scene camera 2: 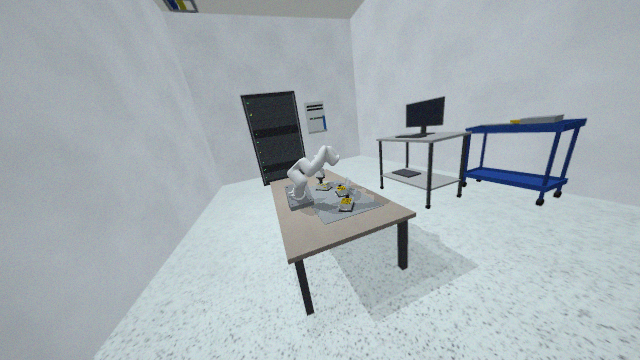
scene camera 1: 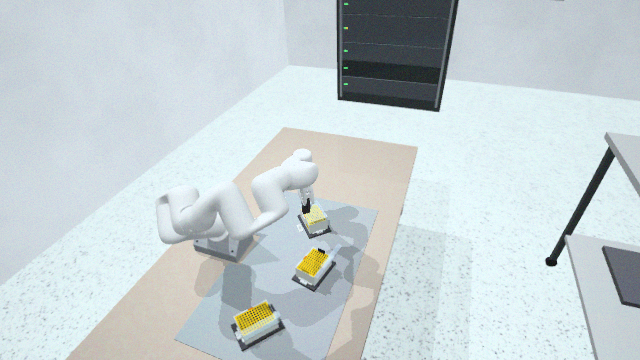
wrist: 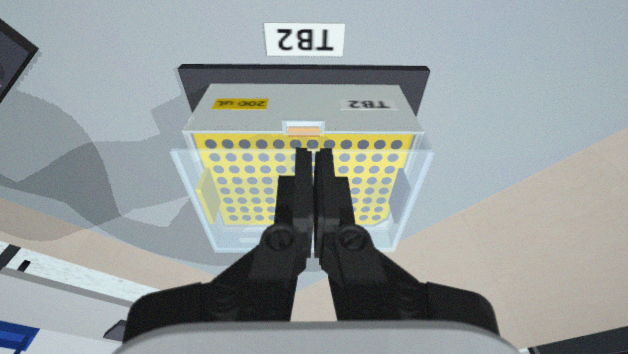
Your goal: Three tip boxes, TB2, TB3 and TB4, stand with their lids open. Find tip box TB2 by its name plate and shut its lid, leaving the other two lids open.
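Places are measured from the arm's base along level axes (x right, y back, z down), in centimetres.
Where they show: gripper, fingertip midpoint: (scene camera 2: 321, 183) (scene camera 1: 306, 212) (wrist: 312, 170); arm's base, origin of the base link: (scene camera 2: 298, 193) (scene camera 1: 217, 225).
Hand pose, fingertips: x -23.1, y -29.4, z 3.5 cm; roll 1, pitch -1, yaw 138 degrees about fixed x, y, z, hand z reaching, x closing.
Things, the pixels of their top centre, and the offset from my fingertips. "pt": a spot on its surface instead. Level surfaces: height alone.
- Tip box TB2, middle of its top: (wrist: 304, 197) (scene camera 1: 310, 211) (scene camera 2: 322, 182) dx -1.0, dy -1.7, dz +0.0 cm
- middle tip box, middle of its top: (scene camera 1: 313, 259) (scene camera 2: 341, 186) dx +22.9, dy -12.8, dz +0.3 cm
- nearest tip box, surface spot: (scene camera 1: 257, 322) pt dx +56.8, dy -9.3, dz -7.5 cm
- grey mat, its level: dz +7.8 cm
- wooden table, its level: dz +8.1 cm
- dark box base, surface spot: (wrist: 15, 55) pt dx +14.8, dy -10.0, dz +7.0 cm
Tip box TB2 (scene camera 1: 316, 225) (scene camera 2: 323, 187) (wrist: 300, 107) stands at the far end of the mat, with its name plate (wrist: 305, 40) (scene camera 1: 300, 228) in front. Its clear lid (wrist: 230, 239) lies down over the yellow tip rack, its front tab at the front rim's orange catch. My gripper (wrist: 312, 170) (scene camera 1: 306, 211) (scene camera 2: 320, 181) is shut and empty, its tips over the lid; whether they touch it cannot be told. The middle tip box (scene camera 1: 313, 263) (scene camera 2: 341, 190) has its lid (scene camera 1: 336, 252) standing open. The nearest tip box (scene camera 1: 257, 322) (scene camera 2: 346, 204) also appears open. Their name plates are unreadable.
The boxes stand on a grey mat (scene camera 1: 280, 295) (scene camera 2: 330, 217) on the wooden table (scene camera 1: 350, 145) (scene camera 2: 310, 240). The arm's base (scene camera 1: 220, 250) (scene camera 2: 300, 202) is left of the mat. A dark box base (wrist: 15, 55) shows at the wrist view's left edge.
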